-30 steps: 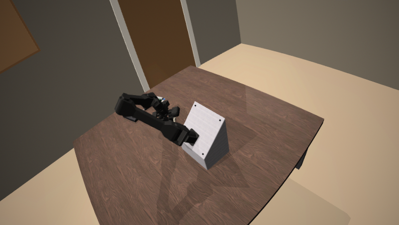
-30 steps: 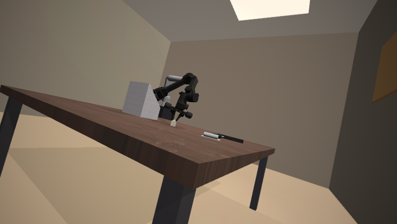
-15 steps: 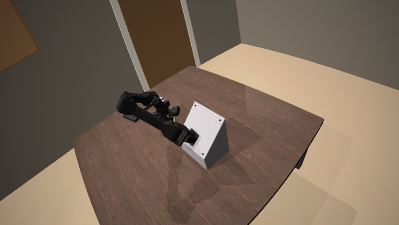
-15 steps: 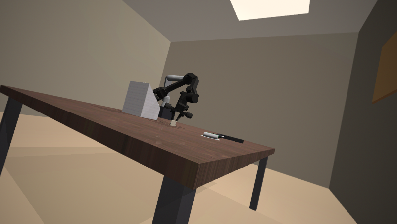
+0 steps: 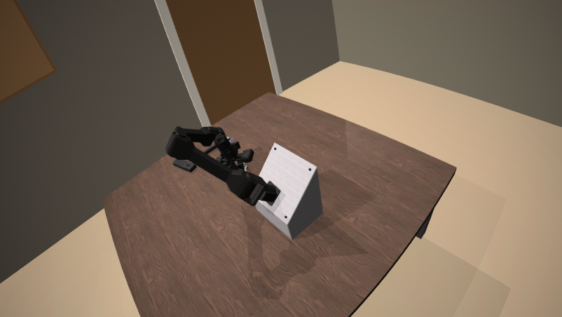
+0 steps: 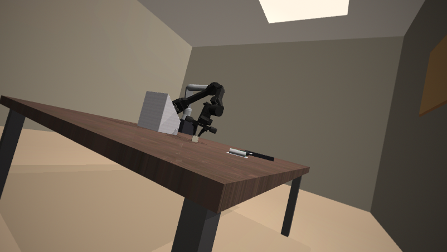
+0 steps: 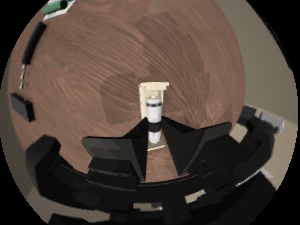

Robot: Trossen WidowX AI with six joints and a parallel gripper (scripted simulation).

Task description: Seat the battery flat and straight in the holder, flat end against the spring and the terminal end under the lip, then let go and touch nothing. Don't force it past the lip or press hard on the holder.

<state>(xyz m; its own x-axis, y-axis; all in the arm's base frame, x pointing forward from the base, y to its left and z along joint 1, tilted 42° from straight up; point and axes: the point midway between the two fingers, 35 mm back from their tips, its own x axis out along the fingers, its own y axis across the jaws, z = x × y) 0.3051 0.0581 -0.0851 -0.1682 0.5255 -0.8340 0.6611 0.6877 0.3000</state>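
Now: gripper tip right at the cylindrical battery. The rest, counted from my gripper tip: black-handled screwdriver (300 mm ahead, 70 mm to the left).
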